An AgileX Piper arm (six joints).
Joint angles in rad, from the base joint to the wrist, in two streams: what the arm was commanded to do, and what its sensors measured. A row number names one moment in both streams.
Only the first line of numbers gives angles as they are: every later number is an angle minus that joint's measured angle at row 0.
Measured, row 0:
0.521, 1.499, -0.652, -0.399, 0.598, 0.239
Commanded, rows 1 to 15:
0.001, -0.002, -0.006, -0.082, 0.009, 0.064
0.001, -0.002, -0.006, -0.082, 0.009, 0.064
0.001, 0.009, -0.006, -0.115, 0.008, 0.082
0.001, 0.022, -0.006, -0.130, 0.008, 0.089
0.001, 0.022, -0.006, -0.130, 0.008, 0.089
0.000, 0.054, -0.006, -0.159, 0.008, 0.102
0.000, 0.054, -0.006, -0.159, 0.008, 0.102
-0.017, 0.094, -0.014, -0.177, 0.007, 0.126
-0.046, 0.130, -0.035, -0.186, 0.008, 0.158
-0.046, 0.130, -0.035, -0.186, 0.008, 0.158
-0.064, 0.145, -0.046, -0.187, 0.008, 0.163
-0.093, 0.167, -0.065, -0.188, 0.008, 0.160
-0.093, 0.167, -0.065, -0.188, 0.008, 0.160
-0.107, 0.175, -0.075, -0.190, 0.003, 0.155
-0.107, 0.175, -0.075, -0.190, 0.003, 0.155
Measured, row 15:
-0.070, 0.152, -0.048, -0.176, 0.003, 0.147
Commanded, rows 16 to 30:
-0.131, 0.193, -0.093, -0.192, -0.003, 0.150
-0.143, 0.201, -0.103, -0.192, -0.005, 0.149
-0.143, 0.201, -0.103, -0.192, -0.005, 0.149
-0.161, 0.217, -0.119, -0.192, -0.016, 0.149
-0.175, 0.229, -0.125, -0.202, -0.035, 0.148
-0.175, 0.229, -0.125, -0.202, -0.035, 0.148
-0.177, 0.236, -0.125, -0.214, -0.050, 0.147
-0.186, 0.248, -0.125, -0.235, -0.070, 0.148
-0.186, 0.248, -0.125, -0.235, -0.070, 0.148
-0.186, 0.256, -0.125, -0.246, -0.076, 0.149
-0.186, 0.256, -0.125, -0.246, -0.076, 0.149
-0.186, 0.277, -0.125, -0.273, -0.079, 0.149
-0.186, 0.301, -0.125, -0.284, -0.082, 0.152
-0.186, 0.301, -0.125, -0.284, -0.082, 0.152
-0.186, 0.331, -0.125, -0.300, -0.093, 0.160
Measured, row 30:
-0.181, 0.298, -0.120, -0.266, -0.076, 0.148
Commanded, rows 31 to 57:
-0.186, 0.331, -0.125, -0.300, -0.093, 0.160
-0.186, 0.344, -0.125, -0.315, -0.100, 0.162
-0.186, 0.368, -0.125, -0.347, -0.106, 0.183
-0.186, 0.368, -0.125, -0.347, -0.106, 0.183
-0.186, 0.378, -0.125, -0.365, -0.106, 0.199
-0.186, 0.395, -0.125, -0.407, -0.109, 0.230
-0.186, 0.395, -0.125, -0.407, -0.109, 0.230
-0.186, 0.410, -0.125, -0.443, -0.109, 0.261
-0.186, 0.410, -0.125, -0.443, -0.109, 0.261
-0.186, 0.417, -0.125, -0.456, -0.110, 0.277
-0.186, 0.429, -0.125, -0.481, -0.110, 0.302
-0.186, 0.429, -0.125, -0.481, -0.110, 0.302
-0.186, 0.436, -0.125, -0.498, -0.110, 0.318
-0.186, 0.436, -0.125, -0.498, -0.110, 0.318
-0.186, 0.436, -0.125, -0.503, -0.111, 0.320
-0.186, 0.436, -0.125, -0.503, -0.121, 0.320
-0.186, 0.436, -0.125, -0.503, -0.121, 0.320
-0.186, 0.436, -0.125, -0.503, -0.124, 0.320
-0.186, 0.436, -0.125, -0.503, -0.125, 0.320
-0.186, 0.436, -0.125, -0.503, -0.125, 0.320
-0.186, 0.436, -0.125, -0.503, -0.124, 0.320
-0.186, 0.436, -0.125, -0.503, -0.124, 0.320
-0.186, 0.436, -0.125, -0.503, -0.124, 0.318
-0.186, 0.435, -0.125, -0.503, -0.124, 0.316
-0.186, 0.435, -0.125, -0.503, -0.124, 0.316
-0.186, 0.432, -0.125, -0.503, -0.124, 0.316
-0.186, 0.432, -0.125, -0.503, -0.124, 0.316
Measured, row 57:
-0.181, 0.411, -0.141, -0.538, -0.096, 0.305
